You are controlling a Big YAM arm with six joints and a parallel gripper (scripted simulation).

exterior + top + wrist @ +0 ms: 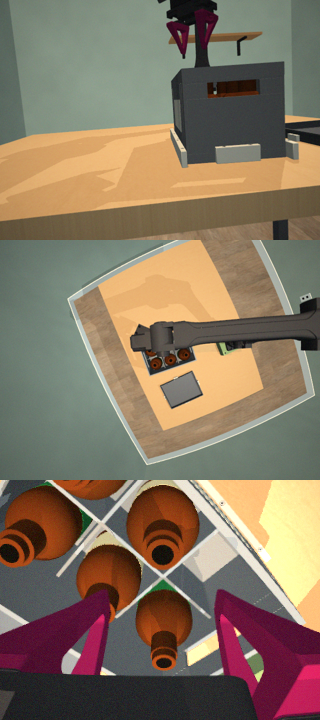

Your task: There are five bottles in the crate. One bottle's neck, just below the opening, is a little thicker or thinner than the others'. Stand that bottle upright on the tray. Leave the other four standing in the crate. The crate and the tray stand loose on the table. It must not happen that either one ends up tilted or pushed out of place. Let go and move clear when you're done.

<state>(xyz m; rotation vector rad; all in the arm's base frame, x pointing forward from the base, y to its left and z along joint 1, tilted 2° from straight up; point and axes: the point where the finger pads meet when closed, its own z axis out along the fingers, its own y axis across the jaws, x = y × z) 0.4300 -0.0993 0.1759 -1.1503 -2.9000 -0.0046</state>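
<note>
The dark grey crate lies 50 mm to the left of my hand and 150 mm below it. The rest, counted from my hand: grey tray: 20 mm behind, 330 mm to the left, 220 mm below.
</note>
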